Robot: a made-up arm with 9 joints. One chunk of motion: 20 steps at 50 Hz.
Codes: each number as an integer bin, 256 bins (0 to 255) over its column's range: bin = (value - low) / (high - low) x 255, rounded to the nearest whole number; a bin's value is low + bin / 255 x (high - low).
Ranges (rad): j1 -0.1..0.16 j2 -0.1..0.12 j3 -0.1..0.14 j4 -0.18..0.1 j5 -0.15..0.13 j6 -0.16..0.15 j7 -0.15..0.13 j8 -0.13..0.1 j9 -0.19..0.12
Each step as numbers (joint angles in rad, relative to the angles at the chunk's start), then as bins.
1 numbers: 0.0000 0.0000 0.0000 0.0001 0.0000 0.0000 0.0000 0.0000 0.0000
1 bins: 98 116 106 164 137 132 137 144 156
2 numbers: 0.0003 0.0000 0.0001 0.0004 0.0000 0.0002 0.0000 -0.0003 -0.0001
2 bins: 98 116 106 164 137 132 137 144 156
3 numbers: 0.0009 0.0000 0.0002 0.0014 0.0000 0.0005 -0.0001 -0.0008 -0.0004
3 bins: 99 116 106 165 137 132 137 143 156
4 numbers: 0.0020 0.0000 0.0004 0.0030 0.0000 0.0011 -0.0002 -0.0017 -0.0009
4 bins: 100 116 107 167 137 133 136 142 156
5 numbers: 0.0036 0.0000 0.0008 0.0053 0.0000 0.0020 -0.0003 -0.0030 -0.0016
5 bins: 102 116 107 169 137 133 136 141 155
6 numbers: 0.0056 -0.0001 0.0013 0.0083 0.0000 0.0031 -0.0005 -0.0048 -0.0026
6 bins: 104 116 108 171 137 134 136 139 154
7 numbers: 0.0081 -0.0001 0.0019 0.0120 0.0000 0.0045 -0.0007 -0.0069 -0.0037
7 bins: 106 116 108 175 137 135 136 136 153
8 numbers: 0.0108 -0.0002 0.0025 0.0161 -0.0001 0.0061 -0.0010 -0.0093 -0.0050
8 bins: 109 116 109 179 137 137 136 134 152
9 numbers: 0.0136 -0.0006 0.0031 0.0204 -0.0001 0.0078 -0.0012 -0.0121 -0.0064
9 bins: 111 115 110 183 137 138 136 131 151
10 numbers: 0.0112 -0.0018 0.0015 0.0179 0.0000 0.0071 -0.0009 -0.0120 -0.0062
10 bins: 109 114 108 180 137 137 136 131 151
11 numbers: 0.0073 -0.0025 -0.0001 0.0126 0.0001 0.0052 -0.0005 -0.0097 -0.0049
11 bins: 105 113 106 175 137 136 136 133 152
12 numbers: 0.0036 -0.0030 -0.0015 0.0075 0.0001 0.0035 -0.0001 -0.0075 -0.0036
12 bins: 102 112 105 171 137 134 137 136 153
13 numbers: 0.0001 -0.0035 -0.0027 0.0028 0.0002 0.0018 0.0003 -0.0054 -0.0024
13 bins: 98 112 103 166 137 133 137 138 154
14 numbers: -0.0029 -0.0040 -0.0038 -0.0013 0.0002 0.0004 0.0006 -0.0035 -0.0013
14 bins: 95 111 102 163 137 132 137 140 155
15 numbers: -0.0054 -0.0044 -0.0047 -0.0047 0.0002 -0.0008 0.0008 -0.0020 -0.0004
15 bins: 93 111 101 160 137 131 137 142 156
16 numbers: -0.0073 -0.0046 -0.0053 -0.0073 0.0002 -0.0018 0.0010 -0.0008 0.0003
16 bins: 91 111 101 157 137 130 138 143 157
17 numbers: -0.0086 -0.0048 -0.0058 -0.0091 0.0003 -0.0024 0.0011 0.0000 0.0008
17 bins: 90 110 100 156 137 130 138 144 157
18 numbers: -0.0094 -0.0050 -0.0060 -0.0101 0.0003 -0.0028 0.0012 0.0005 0.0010
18 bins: 89 110 100 155 137 129 138 145 157
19 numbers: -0.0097 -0.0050 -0.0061 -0.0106 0.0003 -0.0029 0.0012 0.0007 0.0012
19 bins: 89 110 100 154 137 129 138 145 157
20 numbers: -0.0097 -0.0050 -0.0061 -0.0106 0.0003 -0.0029 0.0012 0.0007 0.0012
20 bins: 89 110 100 154 137 129 138 145 157
